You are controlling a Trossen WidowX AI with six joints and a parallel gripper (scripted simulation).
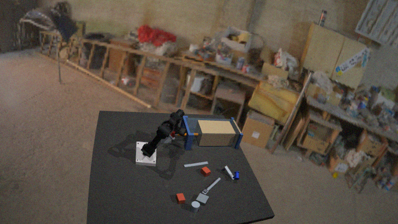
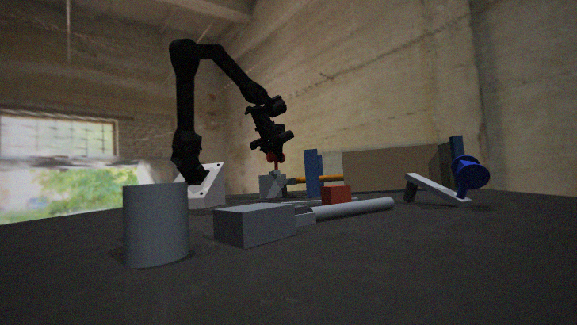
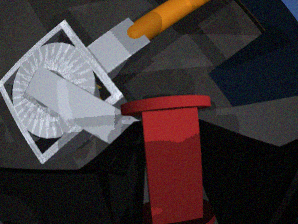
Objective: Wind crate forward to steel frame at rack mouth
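My gripper tip is now 100 mm above the grey winch, 70 mm past it and 60 mm to the right of it. From my gripper tip the other things lie so: red knob 20 mm to the right, 10 mm behind; then grey bar 200 mm to the right, 180 mm ahead, 130 mm below; then clear-panelled cubby 340 mm ahead, 130 mm to the left, 20 mm below.
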